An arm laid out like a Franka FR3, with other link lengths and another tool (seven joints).
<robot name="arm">
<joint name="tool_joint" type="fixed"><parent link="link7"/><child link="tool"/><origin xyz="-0.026 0.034 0.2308" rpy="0.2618 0 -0.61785"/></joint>
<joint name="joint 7" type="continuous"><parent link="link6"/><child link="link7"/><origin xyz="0.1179 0 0" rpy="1.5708 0 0"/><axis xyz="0 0 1"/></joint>
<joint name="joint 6" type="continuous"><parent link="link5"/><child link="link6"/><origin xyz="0 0 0" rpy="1.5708 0 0"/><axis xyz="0 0 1"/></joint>
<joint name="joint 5" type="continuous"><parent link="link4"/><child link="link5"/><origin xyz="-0.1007 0.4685 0" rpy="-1.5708 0 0"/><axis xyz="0 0 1"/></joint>
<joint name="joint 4" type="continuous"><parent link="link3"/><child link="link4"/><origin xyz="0.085 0 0" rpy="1.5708 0 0"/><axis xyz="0 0 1"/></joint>
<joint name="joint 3" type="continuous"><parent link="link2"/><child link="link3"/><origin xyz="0 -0.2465 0" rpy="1.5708 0 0"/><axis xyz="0 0 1"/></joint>
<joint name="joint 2" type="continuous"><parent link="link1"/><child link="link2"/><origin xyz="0 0 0" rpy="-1.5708 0 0"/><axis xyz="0 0 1"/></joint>
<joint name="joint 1" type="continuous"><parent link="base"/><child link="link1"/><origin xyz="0 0 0.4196" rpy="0 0 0"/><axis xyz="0 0 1"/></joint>
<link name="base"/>
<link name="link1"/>
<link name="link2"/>
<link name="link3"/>
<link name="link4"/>
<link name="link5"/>
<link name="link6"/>
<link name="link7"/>
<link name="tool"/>
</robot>
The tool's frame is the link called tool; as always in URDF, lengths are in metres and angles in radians. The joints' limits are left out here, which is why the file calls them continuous.
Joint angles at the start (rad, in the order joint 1, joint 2, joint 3, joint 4, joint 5, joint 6, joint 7):
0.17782 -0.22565 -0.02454 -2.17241 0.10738 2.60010 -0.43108
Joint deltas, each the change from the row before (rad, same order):
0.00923 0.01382 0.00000 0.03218 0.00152 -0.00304 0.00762
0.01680 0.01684 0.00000 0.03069 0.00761 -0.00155 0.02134
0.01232 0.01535 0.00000 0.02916 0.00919 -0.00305 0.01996
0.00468 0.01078 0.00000 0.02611 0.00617 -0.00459 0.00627
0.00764 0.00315 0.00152 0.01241 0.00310 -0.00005 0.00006
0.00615 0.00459 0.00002 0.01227 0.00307 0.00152 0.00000
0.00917 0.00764 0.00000 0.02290 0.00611 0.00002 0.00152
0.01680 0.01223 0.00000 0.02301 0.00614 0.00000 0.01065
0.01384 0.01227 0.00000 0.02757 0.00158 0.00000 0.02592
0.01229 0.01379 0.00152 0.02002 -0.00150 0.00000 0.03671
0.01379 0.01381 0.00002 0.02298 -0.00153 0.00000 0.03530
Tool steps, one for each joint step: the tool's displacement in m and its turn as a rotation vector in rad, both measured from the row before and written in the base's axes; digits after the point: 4 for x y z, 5 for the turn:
0.0057 0.0079 0.0115 0.00817 -0.01377 0.00284
0.0043 0.0138 0.0080 0.02173 -0.00737 -0.00239
0.0039 0.0107 0.0076 0.02248 -0.00539 -0.00585
0.0039 0.0047 0.0090 0.01162 -0.00824 -0.00159
0.0011 0.0073 0.0063 0.00445 -0.00849 0.00810
0.0017 0.0051 0.0055 0.00461 -0.00841 0.00501
0.0028 0.0079 0.0102 0.00979 -0.01337 0.00621
0.0017 0.0139 0.0066 0.01476 -0.00675 0.00725
0.0020 0.0119 0.0096 0.02167 -0.00819 -0.00539
0.0007 0.0118 0.0028 0.02360 0.00286 -0.01213
0.0009 0.0120 0.0049 0.02378 0.00004 -0.01093

